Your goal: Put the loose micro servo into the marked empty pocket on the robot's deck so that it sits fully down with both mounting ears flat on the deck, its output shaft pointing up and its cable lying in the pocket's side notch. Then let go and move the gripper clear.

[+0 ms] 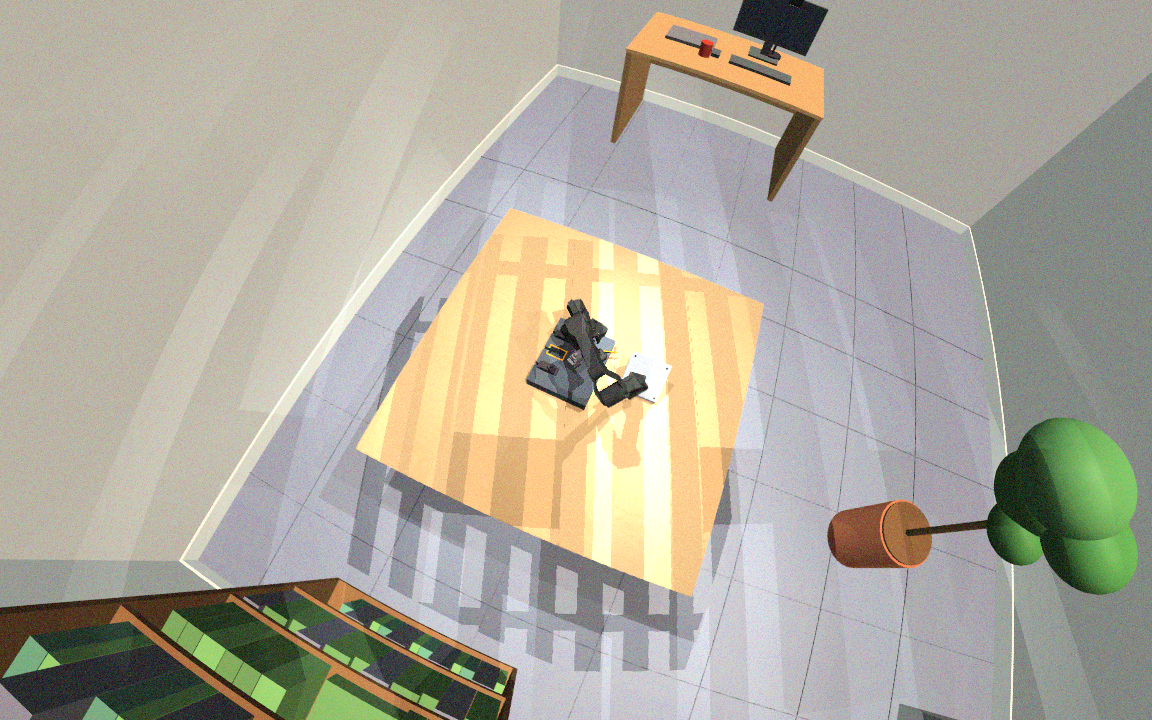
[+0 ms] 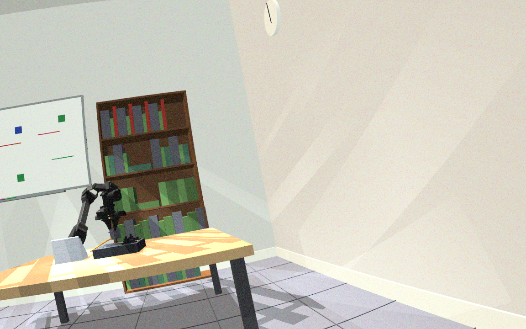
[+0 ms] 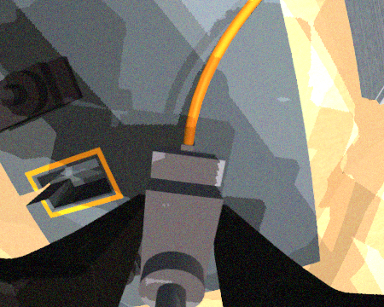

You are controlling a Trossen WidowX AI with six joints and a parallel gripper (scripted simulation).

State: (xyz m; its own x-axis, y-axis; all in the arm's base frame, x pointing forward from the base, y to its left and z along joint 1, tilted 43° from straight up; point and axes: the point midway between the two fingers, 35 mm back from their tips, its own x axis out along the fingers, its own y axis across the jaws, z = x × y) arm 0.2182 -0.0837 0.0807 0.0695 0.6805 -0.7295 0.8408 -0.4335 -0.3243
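Right now my gripper tip is 1 cm past the robot deck and 10 cm above it.
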